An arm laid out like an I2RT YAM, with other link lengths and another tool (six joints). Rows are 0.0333 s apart.
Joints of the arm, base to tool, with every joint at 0 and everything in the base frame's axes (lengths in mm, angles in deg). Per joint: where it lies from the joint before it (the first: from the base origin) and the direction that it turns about. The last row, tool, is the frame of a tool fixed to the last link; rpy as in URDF.
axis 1: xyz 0 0 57.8 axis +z
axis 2: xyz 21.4 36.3 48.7 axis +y
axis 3: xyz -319.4 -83.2 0 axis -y
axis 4: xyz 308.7 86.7 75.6 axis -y
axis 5: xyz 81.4 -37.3 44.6 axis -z
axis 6: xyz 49.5 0 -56.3 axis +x
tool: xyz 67 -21 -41 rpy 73.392 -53.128 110.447
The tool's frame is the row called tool.
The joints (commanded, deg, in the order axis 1, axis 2, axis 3, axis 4, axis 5, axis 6), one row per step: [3.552 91.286 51.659 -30.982 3.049 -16.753]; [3.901 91.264 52.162 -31.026 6.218 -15.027]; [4.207 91.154 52.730 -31.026 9.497 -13.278]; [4.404 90.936 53.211 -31.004 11.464 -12.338]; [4.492 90.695 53.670 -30.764 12.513 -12.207]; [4.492 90.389 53.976 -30.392 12.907 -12.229]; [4.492 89.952 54.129 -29.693 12.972 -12.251]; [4.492 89.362 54.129 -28.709 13.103 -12.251]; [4.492 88.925 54.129 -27.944 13.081 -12.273]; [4.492 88.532 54.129 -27.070 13.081 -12.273]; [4.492 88.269 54.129 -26.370 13.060 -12.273]
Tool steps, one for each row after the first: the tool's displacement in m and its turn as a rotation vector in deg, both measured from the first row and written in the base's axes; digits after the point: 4 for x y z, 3 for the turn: [0.0016 -0.0031 0.0045 -2.361 -0.775 -2.336]; [0.0037 -0.0065 0.0103 -4.763 -1.864 -4.795]; [0.0058 -0.0083 0.0155 -6.179 -2.869 -6.182]; [0.0089 -0.0095 0.0203 -6.983 -3.927 -6.637]; [0.0118 -0.0100 0.0243 -7.223 -4.939 -6.821]; [0.0149 -0.0099 0.0281 -7.115 -6.219 -6.911]; [0.0180 -0.0099 0.0323 -7.019 -7.790 -7.066]; [0.0204 -0.0097 0.0354 -6.842 -8.975 -7.119]; [0.0232 -0.0095 0.0384 -6.666 -10.228 -7.204]; [0.0253 -0.0092 0.0406 -6.513 -11.179 -7.259]
